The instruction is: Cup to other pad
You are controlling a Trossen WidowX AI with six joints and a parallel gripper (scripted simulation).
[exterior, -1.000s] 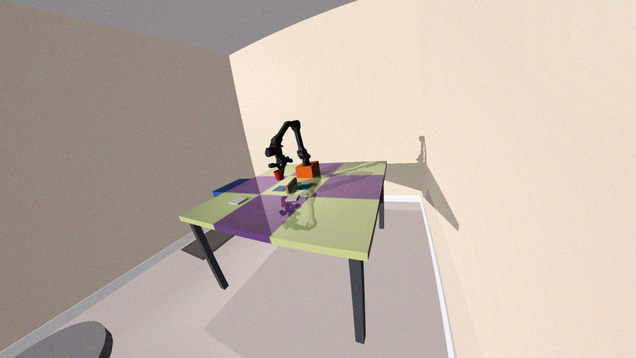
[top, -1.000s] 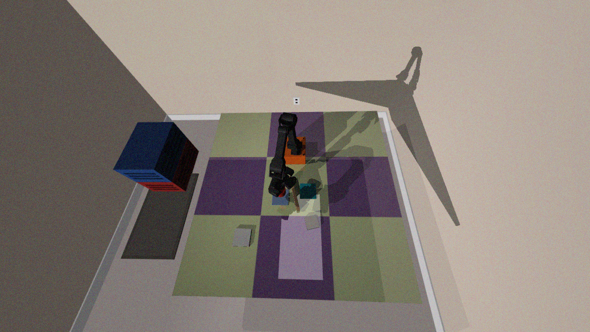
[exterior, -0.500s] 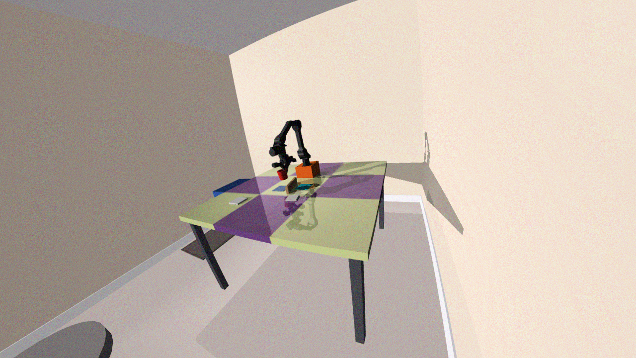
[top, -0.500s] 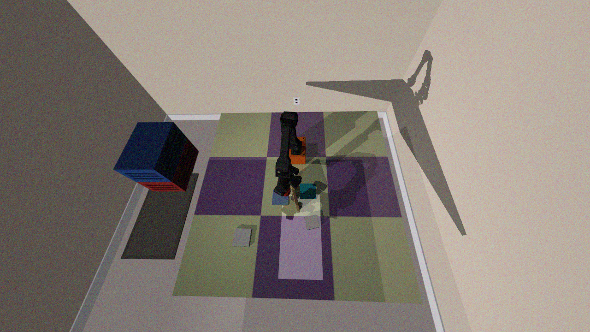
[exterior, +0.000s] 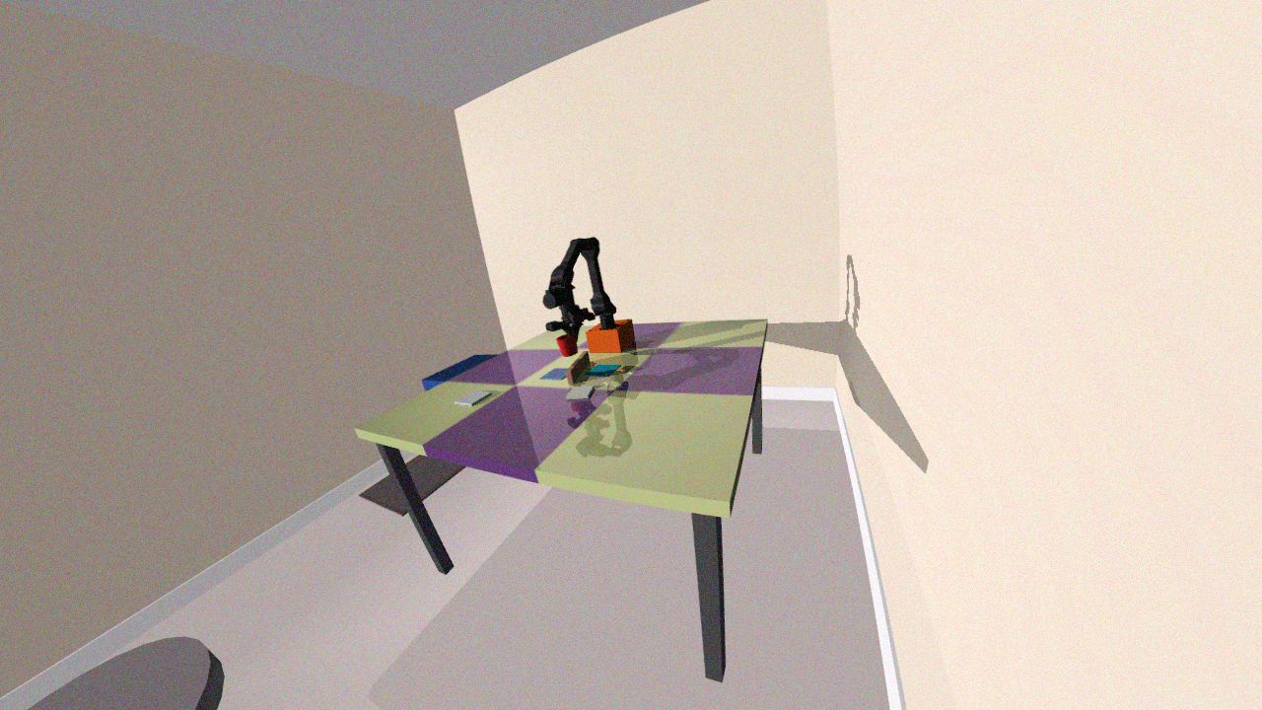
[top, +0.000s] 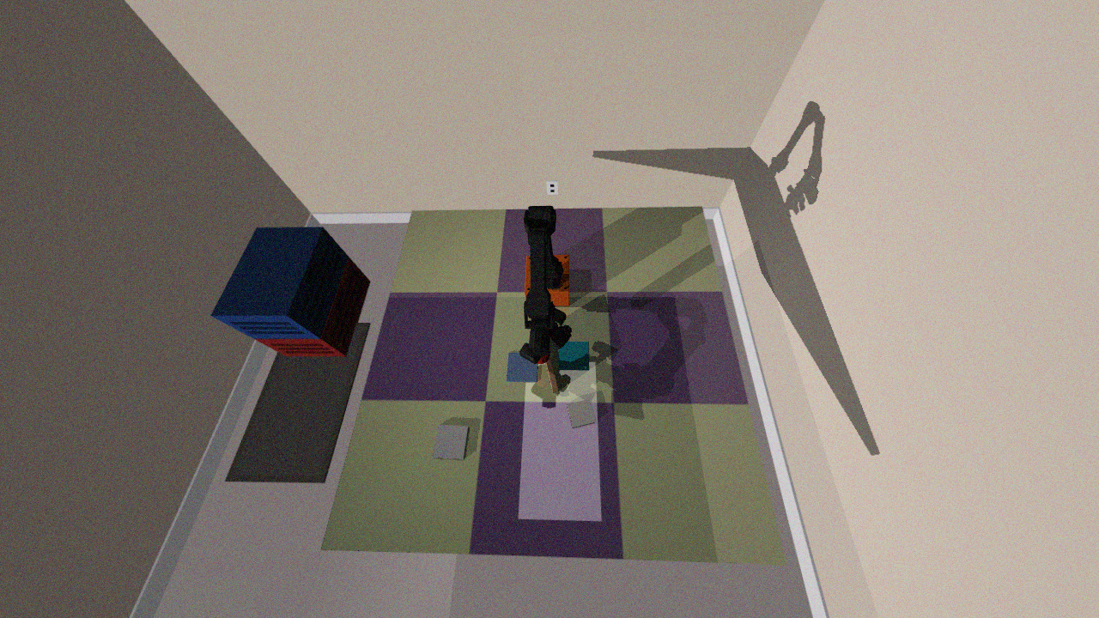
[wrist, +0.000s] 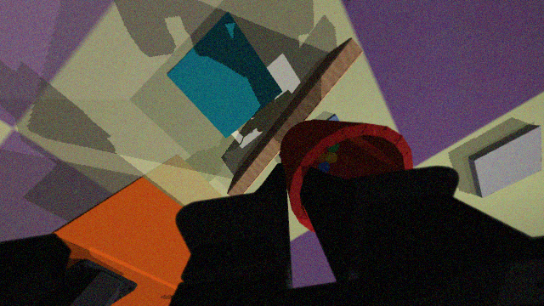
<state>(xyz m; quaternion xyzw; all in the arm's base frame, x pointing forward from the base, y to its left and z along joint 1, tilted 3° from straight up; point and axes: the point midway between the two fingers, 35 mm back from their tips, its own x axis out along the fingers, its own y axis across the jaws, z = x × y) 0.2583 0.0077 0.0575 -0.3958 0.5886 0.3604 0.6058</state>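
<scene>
The teal pad lies 120 mm below my gripper tip, 90 mm to the left of it and 20 mm behind it. From my gripper tip the other things lie so: red cup (30 mm ahead, 20 mm to the right); wooden barrier (100 mm below, 10 mm to the left, 10 mm ahead); blue pad (120 mm below, 80 mm to the right, 40 mm ahead).
</scene>
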